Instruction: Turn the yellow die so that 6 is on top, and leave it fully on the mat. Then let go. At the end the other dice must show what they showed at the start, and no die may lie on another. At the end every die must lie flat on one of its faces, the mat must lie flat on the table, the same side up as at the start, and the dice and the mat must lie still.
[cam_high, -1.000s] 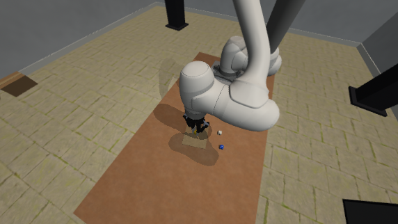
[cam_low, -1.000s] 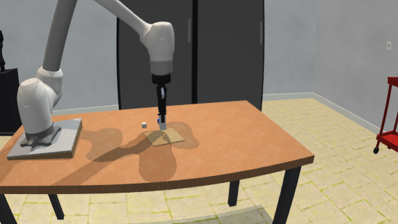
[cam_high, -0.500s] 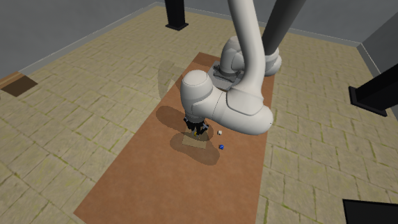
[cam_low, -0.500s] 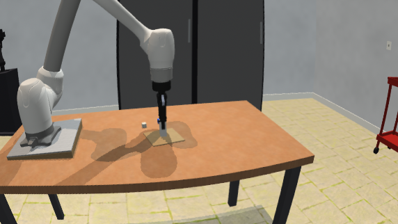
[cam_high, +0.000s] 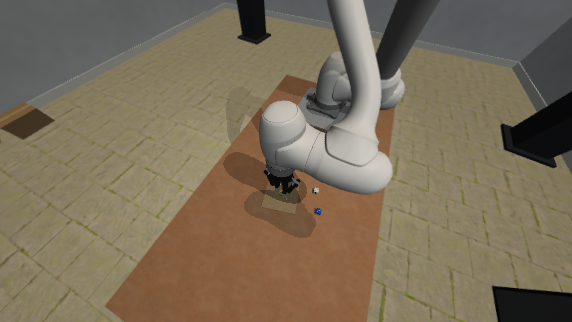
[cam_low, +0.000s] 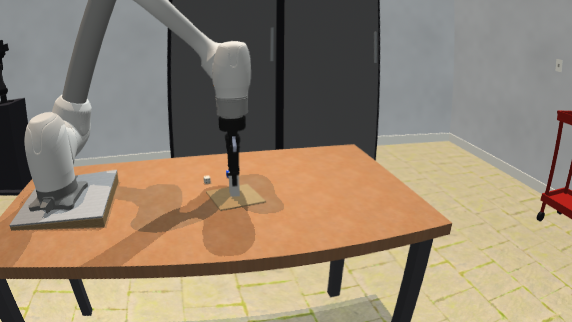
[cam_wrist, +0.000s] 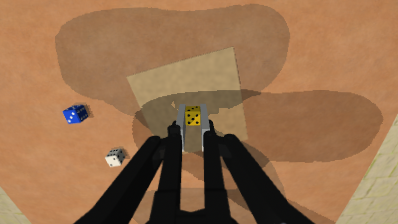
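Now: hand 2 cm above the yellow die. Round my hand: tan mat (4 cm below); blue die (16 cm to the left, 3 cm below, 2 cm behind); white die (12 cm to the left, 9 cm behind, 3 cm below).
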